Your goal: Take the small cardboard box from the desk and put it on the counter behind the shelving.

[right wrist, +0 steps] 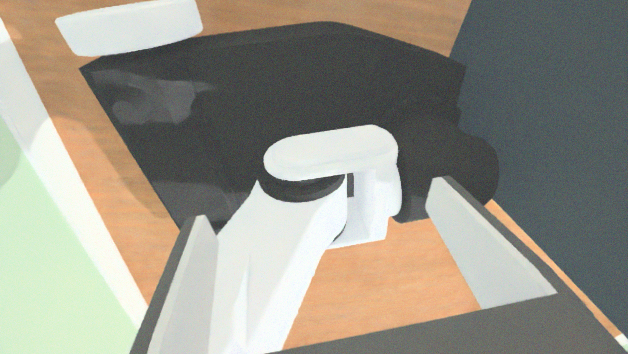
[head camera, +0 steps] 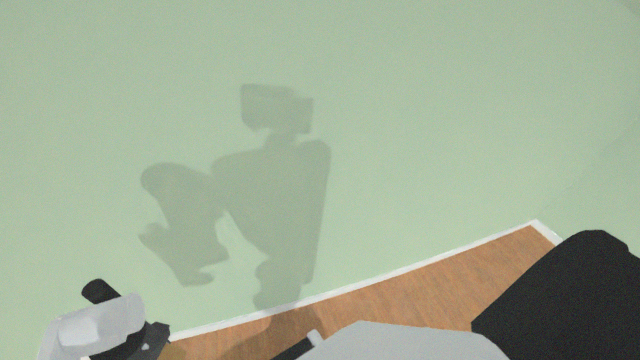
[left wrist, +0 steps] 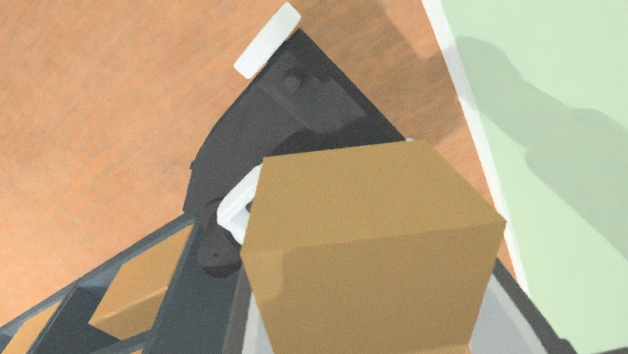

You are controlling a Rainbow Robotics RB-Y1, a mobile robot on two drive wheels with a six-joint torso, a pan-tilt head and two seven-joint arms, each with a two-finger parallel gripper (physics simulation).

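Places are measured from the robot's base along level axes (x right, y ahead, z up), in centimetres.
Pixels of known places: left gripper, fingertip midpoint: (head camera: 159, 358) (left wrist: 352, 233); right gripper, fingertip midpoint: (right wrist: 323, 210).
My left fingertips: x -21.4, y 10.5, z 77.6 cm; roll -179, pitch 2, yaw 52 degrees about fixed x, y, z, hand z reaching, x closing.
Behind a point stands the place of what it marks.
The small cardboard box (left wrist: 375, 240) @[x -24.0, y 12.8, z 81.1 cm] is brown and fills the lower middle of the left wrist view. A brown bit of it (head camera: 171, 351) @[x -17.0, y 9.3, z 81.9 cm] shows at the bottom edge of the head view. My left gripper (left wrist: 370, 310) is shut on the box, with a pale finger pad on each side of it. My right gripper (right wrist: 323, 210) @[x 22.3, y -23.0, z 53.5 cm] is open, its two fingers wide apart with no object held; my robot's own white and black body parts show beyond them. The counter and the desk do not show in these views.
Dark shelving (left wrist: 197, 285) @[x -0.3, y -59.9, z 35.2 cm] with brown boxes (left wrist: 140, 280) @[x -10.9, y -86.3, z 25.5 cm] stands close at the lower left of the left wrist view. A dark panel (right wrist: 560, 125) @[x 9.7, y -62.2, z 32.5 cm] stands at the right in the right wrist view. A green wall (head camera: 425, 125) @[x 66.2, y 20.3, z 120.9 cm] with white skirting (head camera: 400, 272) @[x 103.3, y 10.7, z 4.2 cm] rises ahead.
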